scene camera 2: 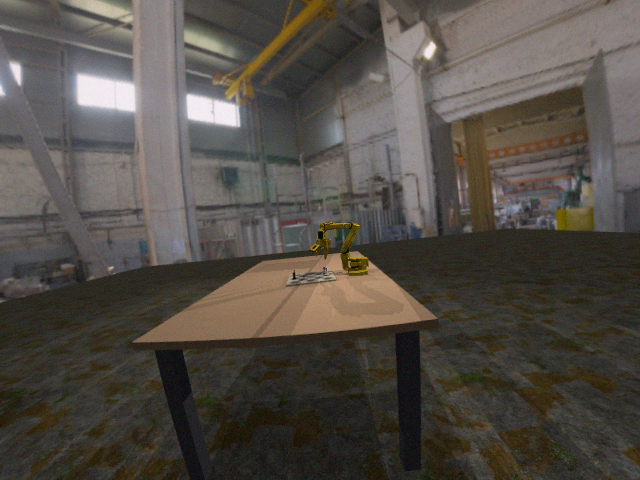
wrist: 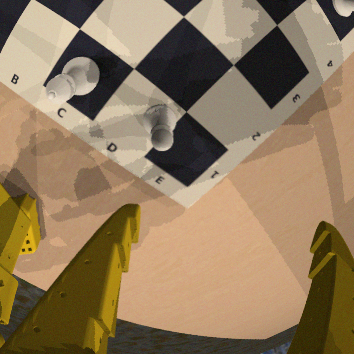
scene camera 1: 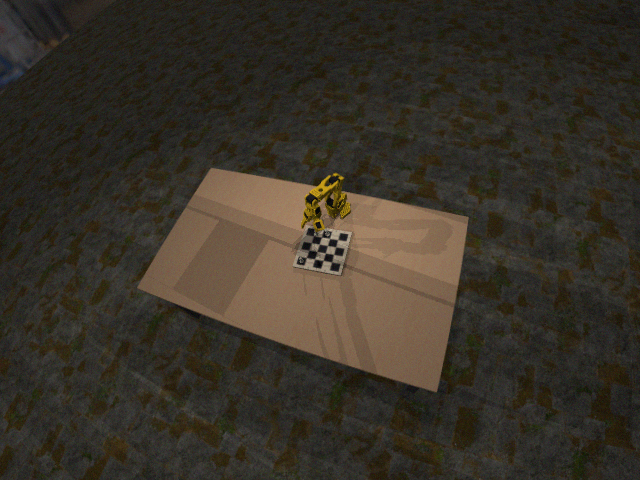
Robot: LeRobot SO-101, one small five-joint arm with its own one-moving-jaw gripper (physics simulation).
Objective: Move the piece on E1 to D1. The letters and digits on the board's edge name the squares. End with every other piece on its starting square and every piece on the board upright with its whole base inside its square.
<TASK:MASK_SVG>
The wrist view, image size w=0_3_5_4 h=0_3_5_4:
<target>chessboard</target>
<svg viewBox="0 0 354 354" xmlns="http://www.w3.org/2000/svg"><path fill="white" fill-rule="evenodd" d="M0 0L0 81L89 145L186 208L213 187L264 141L354 50L354 10L348 16L341 16L334 9L332 0ZM155 104L169 106L174 111L176 117L176 124L172 130L173 143L170 148L164 151L159 151L152 146L150 133L143 126L144 112ZM91 58L99 69L99 79L96 86L86 94L73 94L72 97L61 104L49 101L45 94L45 86L51 78L62 72L66 62L77 56Z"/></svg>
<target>taller white piece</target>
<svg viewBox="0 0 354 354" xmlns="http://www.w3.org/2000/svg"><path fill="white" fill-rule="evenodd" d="M97 64L86 56L77 56L70 59L64 65L62 72L47 82L45 94L48 100L55 104L61 104L72 97L73 94L82 95L90 92L96 86L99 79Z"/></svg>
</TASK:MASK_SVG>
